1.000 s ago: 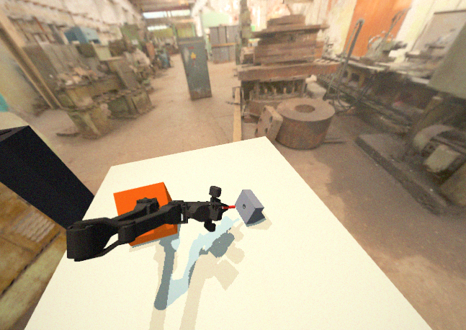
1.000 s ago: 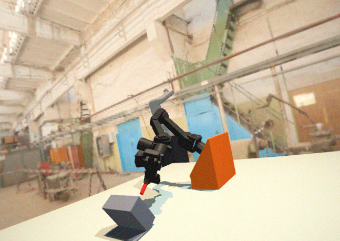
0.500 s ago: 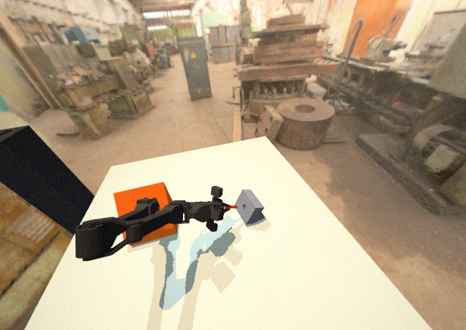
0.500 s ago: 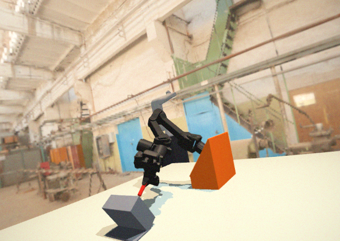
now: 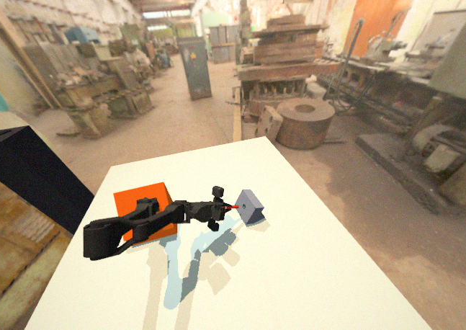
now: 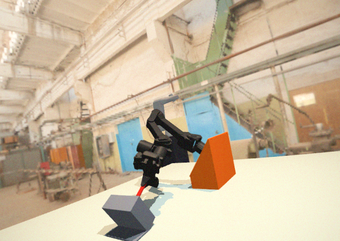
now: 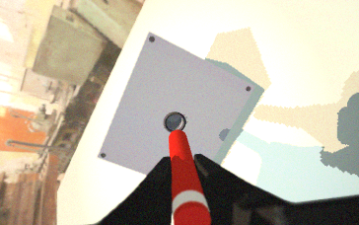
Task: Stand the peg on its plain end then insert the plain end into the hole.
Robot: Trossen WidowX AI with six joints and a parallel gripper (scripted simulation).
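Now: gripper tip 9 cm short of the sloped panel, 5 cm above it and 2 cm to the right of it. Round my gripper tip: red peg 1 cm behind, 1 cm above.
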